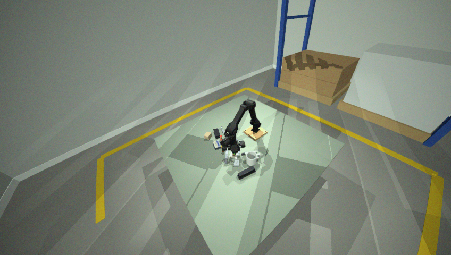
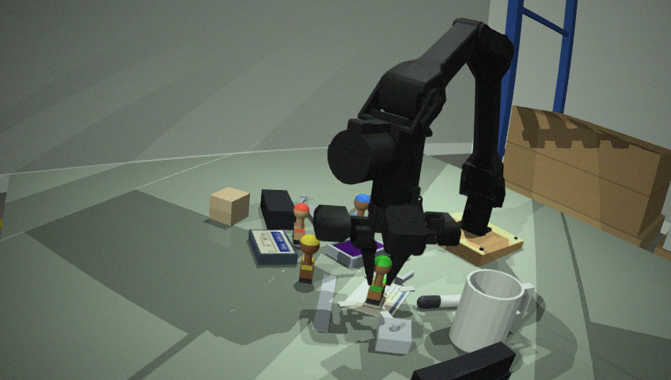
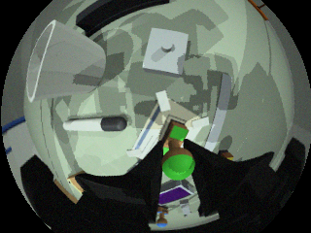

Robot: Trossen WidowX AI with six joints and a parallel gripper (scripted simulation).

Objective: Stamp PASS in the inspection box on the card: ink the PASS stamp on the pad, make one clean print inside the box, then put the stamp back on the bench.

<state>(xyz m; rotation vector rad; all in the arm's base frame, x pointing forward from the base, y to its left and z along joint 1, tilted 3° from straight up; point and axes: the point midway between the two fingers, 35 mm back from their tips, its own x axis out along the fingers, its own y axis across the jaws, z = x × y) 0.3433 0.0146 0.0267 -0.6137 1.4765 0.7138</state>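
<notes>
Now: the pass stamp right at my gripper tip. Also, from my gripper tip: marker: 80 mm to the left, 70 mm behind, 20 mm below; then card: 30 mm below, 10 mm behind; then ruler: 60 mm ahead, 40 mm to the right, 30 mm below.
</notes>
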